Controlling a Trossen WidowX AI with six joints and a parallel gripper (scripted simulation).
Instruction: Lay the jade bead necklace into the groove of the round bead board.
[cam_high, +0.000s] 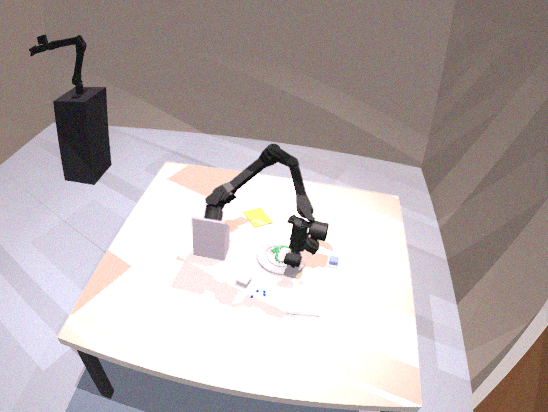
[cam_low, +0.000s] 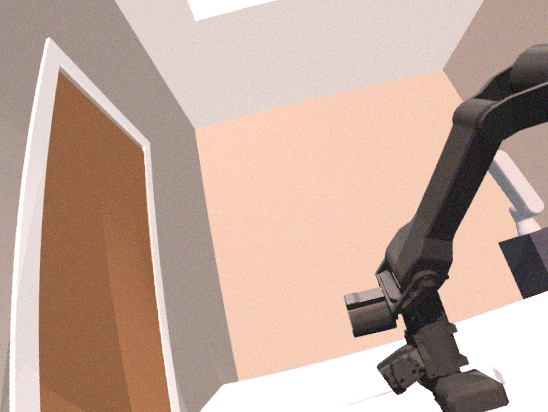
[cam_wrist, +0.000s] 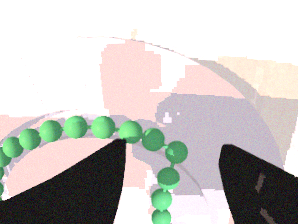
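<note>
Now: gripper tip 50 mm past the round white bead board, 40 mm to the right of it and 10 mm above it. Also, from my gripper tip: thin rod (60 mm ahead, 250 mm to the right, 10 mm below); then blue block (160 mm ahead, 60 mm to the left, 10 mm below); then cream block (70 mm ahead, 280 mm to the left).
</note>
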